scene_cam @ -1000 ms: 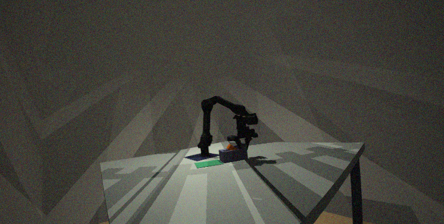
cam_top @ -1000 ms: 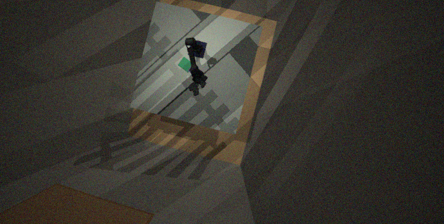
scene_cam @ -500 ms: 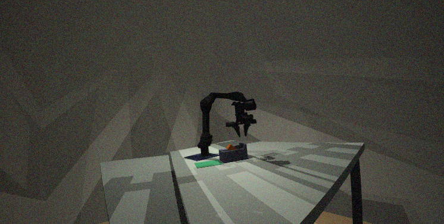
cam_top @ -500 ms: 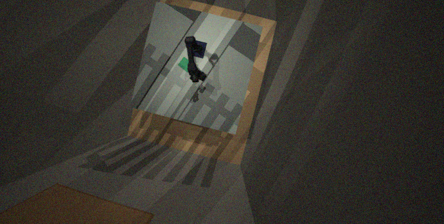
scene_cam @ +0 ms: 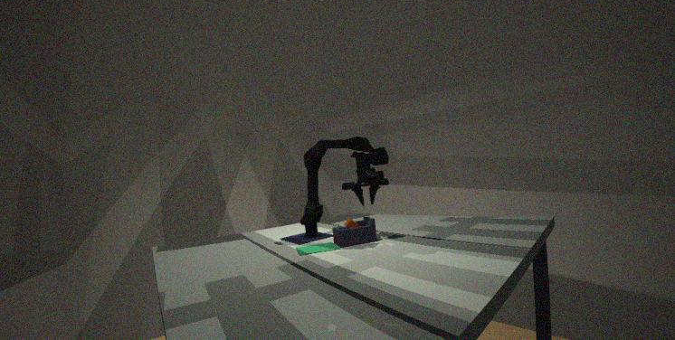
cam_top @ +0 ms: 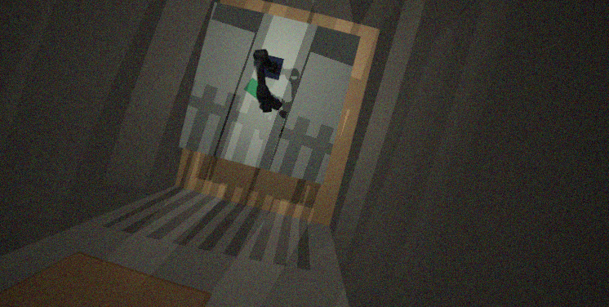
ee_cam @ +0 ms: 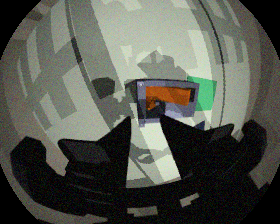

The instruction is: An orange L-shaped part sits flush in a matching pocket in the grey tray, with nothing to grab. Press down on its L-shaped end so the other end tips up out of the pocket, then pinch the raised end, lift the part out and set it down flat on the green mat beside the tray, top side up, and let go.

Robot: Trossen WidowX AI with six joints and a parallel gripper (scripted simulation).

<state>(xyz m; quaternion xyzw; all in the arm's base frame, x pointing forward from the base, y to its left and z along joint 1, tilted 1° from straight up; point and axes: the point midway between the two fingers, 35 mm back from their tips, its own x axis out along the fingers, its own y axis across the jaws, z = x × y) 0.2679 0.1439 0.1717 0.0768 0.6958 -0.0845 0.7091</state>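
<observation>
My gripper tip is now 10 cm above the orange L-shaped part, 4 cm to the left of it and 1 cm past it. From my gripper tip the other things lie so: green mat: 22 cm to the right, 16 cm below, 5 cm behind.
</observation>
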